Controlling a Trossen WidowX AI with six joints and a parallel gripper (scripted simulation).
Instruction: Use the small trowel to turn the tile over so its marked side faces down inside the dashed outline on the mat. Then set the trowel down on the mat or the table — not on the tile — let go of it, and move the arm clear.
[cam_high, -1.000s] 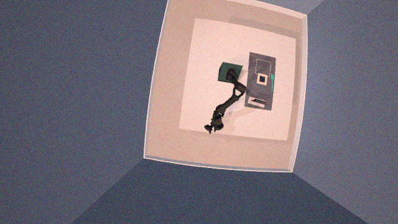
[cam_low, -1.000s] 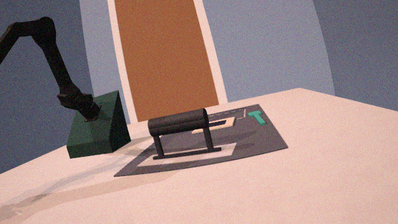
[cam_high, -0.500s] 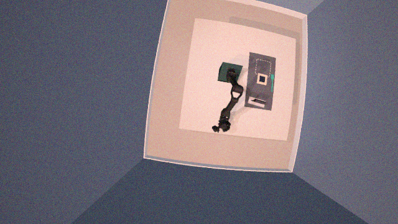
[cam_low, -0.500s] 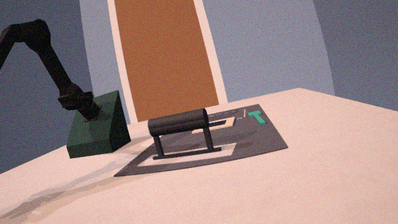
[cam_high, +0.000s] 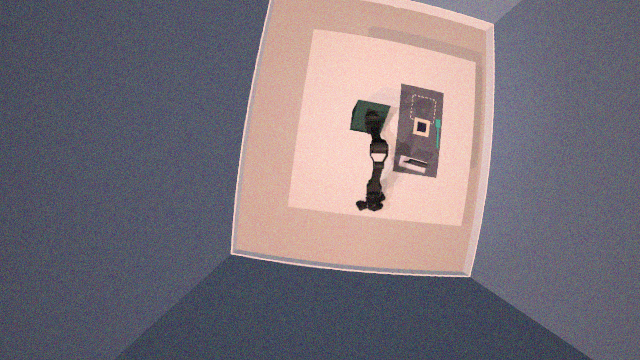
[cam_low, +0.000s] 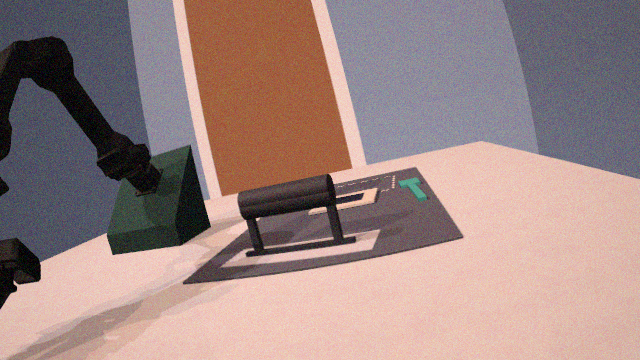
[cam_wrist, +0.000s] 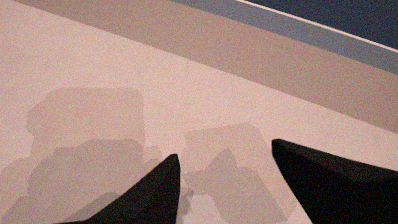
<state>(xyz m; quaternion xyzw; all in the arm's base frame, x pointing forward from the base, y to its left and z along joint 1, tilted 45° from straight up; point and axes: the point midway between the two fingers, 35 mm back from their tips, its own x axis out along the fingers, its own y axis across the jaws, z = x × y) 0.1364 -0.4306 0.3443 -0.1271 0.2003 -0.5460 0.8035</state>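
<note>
Right now my gripper tip is 350 mm to the right of the trowel, 230 mm short of it and 10 mm below it. The rest, counted from my gripper tip: cream tile: 620 mm to the left, 260 mm ahead, 30 mm below; teal t-shaped piece: 630 mm to the left, 390 mm ahead, 30 mm below; grey mat: 600 mm to the left, 260 mm ahead, 50 mm below.
</note>
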